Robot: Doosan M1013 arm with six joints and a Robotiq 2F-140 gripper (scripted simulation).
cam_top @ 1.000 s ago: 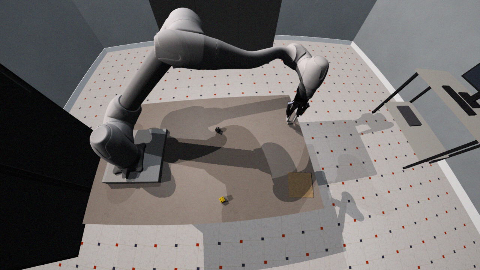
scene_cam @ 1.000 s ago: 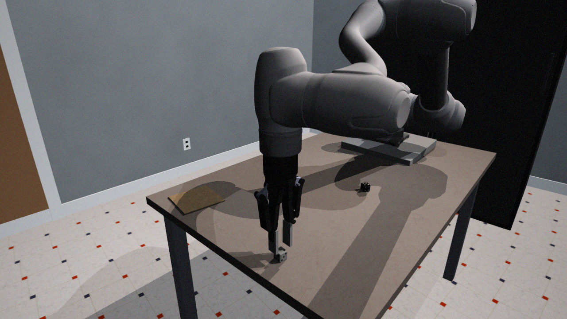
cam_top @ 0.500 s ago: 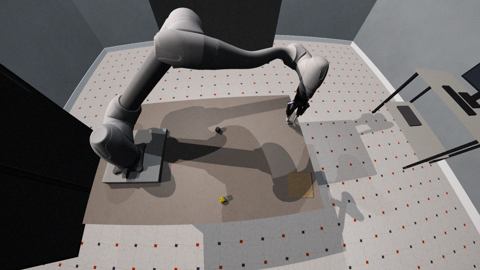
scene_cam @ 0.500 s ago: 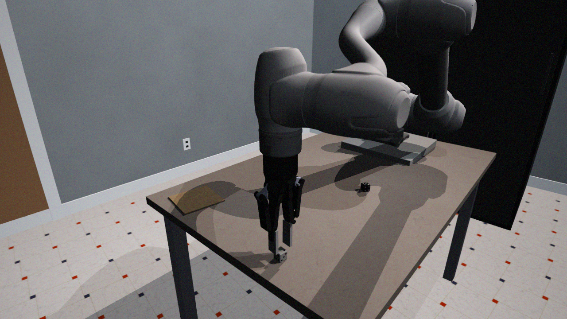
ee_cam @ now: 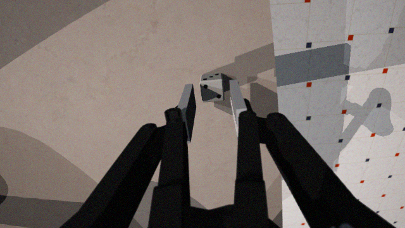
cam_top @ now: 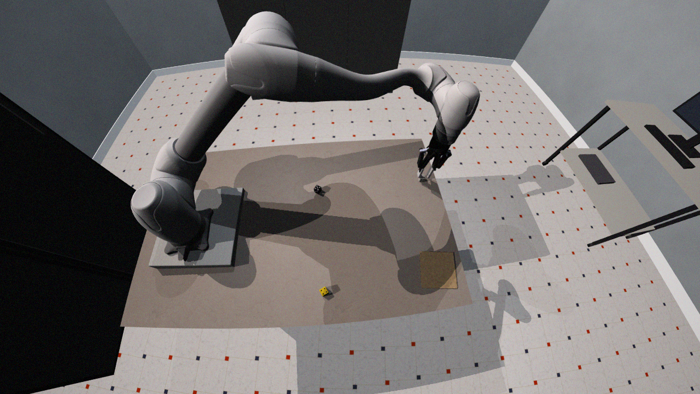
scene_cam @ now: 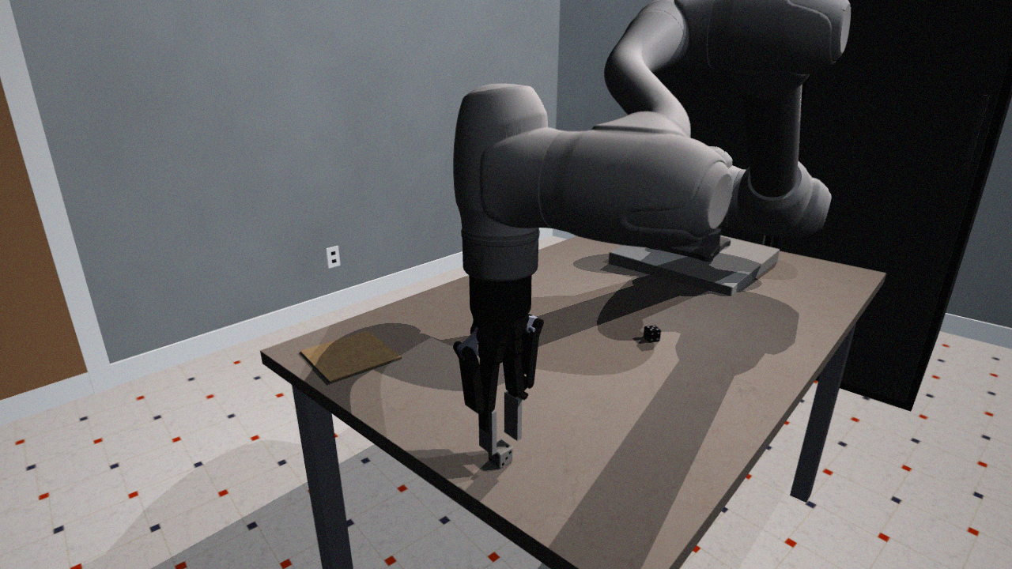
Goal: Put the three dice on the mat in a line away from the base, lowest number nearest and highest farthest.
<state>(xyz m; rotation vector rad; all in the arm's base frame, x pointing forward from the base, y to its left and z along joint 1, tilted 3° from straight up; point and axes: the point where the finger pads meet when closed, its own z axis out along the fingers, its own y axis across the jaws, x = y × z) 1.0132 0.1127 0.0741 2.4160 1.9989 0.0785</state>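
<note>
My gripper is now 5 cm above the grey die. Round my hand: tan mat: 6 cm behind, 41 cm to the right, 6 cm below; black die: 48 cm behind, 1 cm to the left, 5 cm below; yellow die: 50 cm behind, 41 cm to the right, 5 cm below.
</note>
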